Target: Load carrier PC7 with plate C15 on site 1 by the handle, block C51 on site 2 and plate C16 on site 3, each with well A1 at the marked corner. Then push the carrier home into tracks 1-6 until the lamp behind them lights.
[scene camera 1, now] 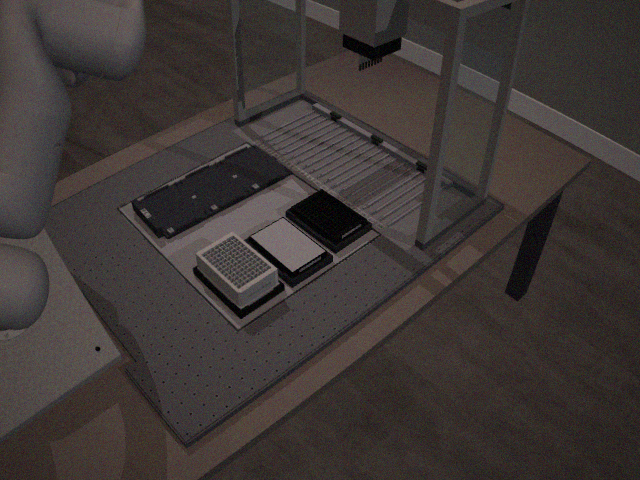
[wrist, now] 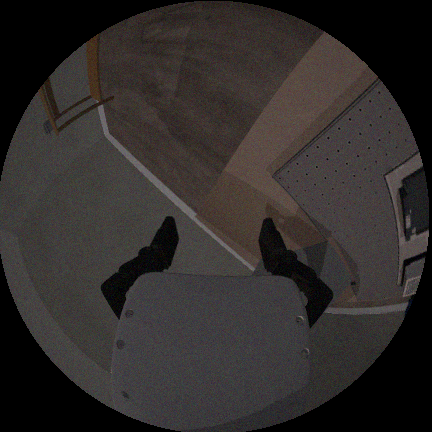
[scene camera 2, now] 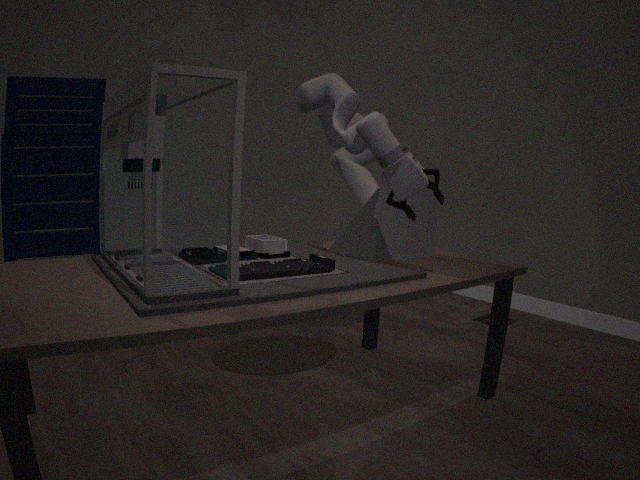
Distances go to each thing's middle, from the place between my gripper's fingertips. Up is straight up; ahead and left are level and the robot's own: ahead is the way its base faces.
Scene:
I see the dark carrier (scene camera 1: 168, 211) 29 cm to the right of my hand, 29 cm ahead of it and 16 cm below it. The rest, counted from my hand: pipetting head (scene camera 1: 373, 36) (60 cm ahead, 45 cm to the right, 15 cm above).

